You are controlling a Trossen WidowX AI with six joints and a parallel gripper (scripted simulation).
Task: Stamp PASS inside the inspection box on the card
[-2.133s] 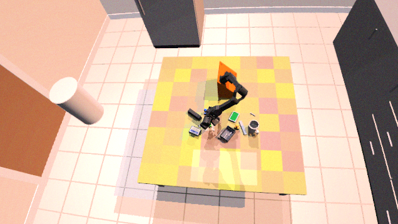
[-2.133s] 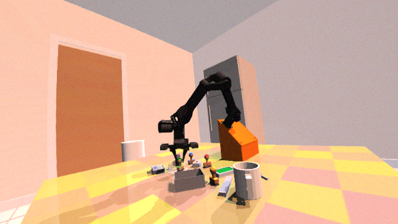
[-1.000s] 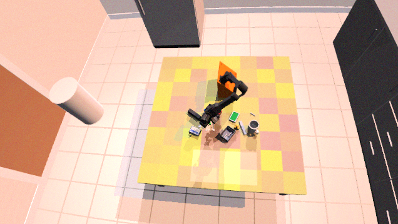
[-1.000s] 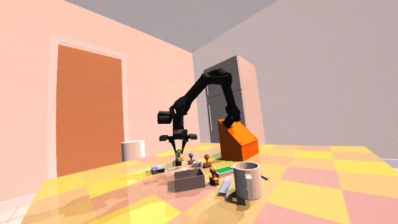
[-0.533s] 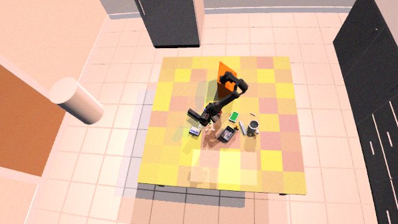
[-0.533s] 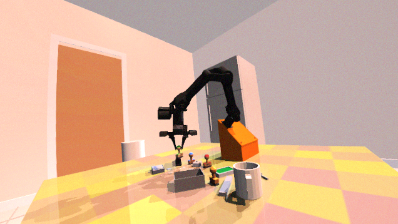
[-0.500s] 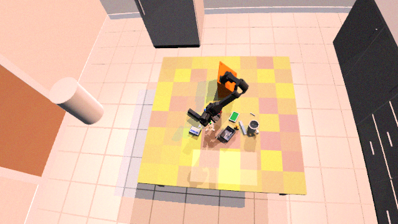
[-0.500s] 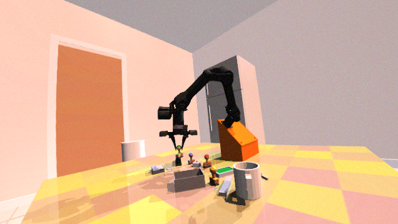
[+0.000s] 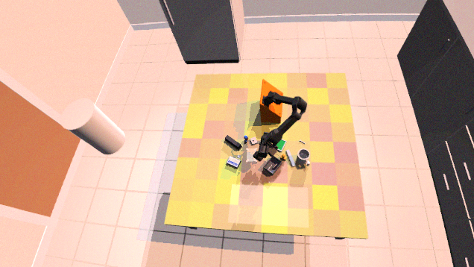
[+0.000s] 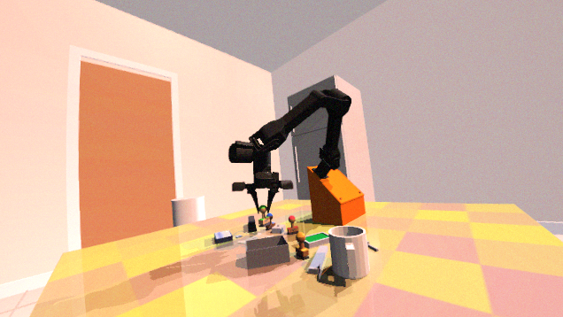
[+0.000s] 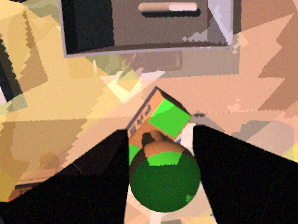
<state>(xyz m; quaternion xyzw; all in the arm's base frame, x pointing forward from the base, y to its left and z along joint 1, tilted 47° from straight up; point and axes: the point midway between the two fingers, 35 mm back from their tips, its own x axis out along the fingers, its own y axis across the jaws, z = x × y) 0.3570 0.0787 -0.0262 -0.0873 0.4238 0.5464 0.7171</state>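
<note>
Right now my gripper tip is 4 cm short of the grey tray, 5 cm to the right of it and 10 cm above it. Also, from my gripper tip: white card (3 cm behind, 10 cm to the right, 11 cm below); green-knobbed PASS stamp (1 cm behind, 1 cm to the right, 2 cm below); orange-knobbed stamp (3 cm behind, 12 cm to the left, 9 cm below).
</note>
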